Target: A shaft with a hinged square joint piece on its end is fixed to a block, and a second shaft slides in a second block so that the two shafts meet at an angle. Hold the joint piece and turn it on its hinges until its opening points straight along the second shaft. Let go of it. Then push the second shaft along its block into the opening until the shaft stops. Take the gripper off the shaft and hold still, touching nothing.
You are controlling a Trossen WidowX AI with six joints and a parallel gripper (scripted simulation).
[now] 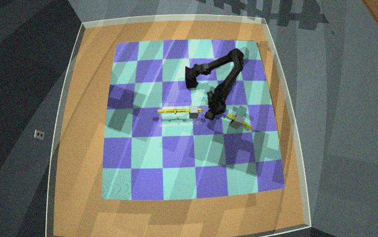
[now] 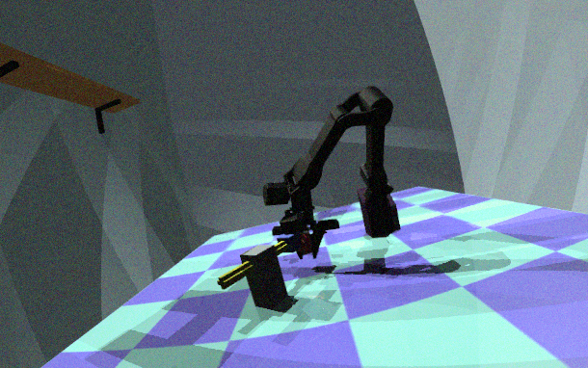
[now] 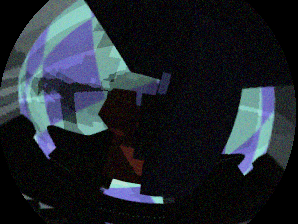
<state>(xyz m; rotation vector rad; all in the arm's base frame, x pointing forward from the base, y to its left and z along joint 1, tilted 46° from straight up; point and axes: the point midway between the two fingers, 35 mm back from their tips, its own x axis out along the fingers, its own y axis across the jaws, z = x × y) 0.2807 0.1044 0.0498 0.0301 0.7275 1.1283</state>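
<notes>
Now: the reddish joint piece 5 cm above my gripper tip.
</notes>
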